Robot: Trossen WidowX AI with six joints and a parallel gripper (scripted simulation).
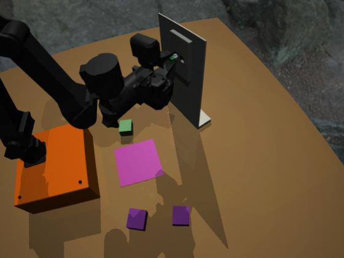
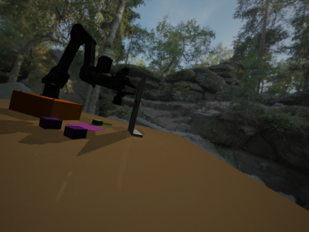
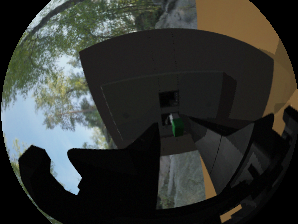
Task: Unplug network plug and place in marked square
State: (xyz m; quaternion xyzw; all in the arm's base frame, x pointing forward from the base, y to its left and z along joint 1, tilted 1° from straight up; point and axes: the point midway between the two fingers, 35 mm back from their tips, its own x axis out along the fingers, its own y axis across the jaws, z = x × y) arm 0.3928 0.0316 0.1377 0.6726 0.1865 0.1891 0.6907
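Right now my gripper tip is 22 cm above the magenta marked square, 16 cm past it and 12 cm to the left of it. The rest, counted from my gripper tip: green network plug 1 cm ahead; grey upright panel 9 cm below, 3 cm ahead.
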